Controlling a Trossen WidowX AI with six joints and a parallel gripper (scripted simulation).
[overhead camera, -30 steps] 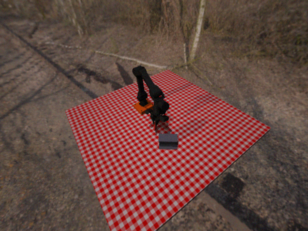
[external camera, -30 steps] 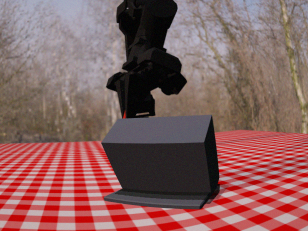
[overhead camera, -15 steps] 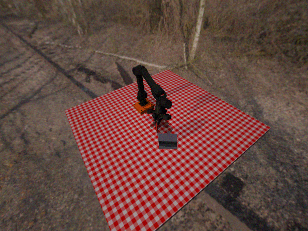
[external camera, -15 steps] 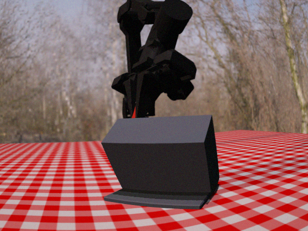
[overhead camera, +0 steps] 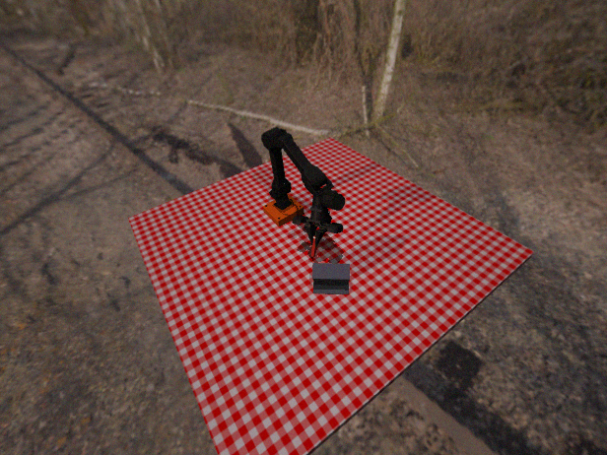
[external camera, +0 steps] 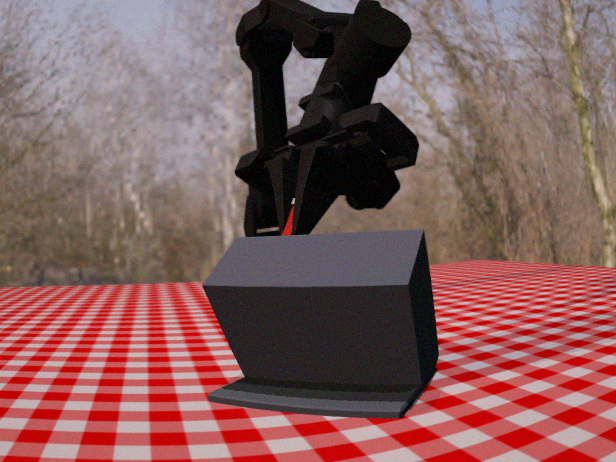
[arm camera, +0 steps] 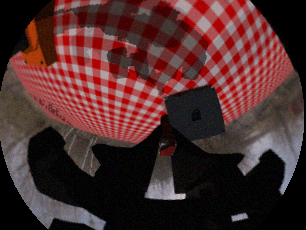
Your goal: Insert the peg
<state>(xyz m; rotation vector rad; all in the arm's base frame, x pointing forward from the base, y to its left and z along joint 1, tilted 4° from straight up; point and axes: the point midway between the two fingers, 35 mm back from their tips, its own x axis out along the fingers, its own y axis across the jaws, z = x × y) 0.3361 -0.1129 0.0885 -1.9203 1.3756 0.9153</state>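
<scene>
Right now my gripper tip is 100 mm short of the panel, 20 mm to the left of it and 60 mm above it. From my gripper tip the other things lie so: peg 10 mm to the left, 10 mm above.
</scene>
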